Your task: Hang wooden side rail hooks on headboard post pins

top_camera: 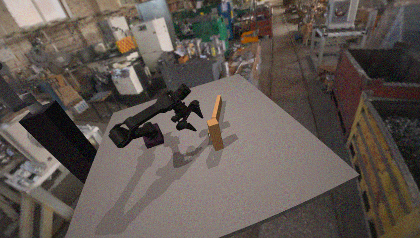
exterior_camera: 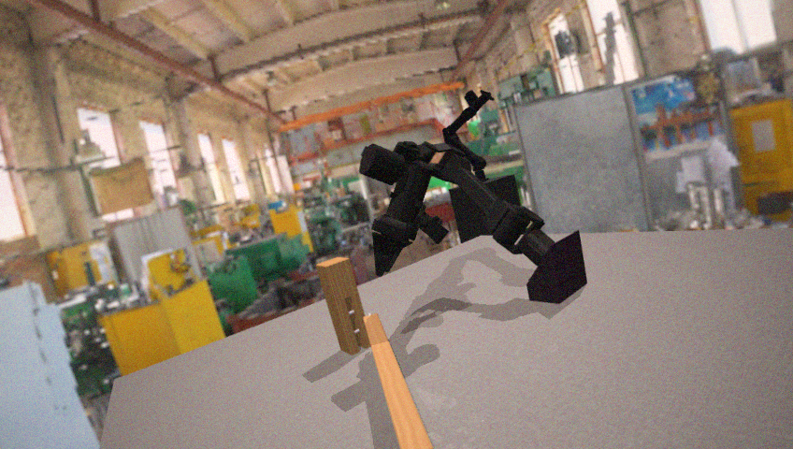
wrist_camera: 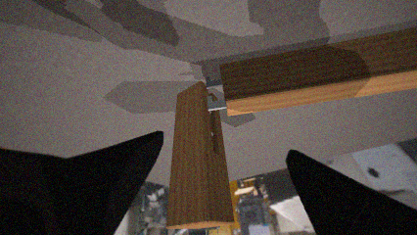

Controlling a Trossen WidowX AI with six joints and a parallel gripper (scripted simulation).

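Right now the wooden headboard post is 60 mm ahead of my gripper tip, 70 mm to the right of it and 50 mm below it.
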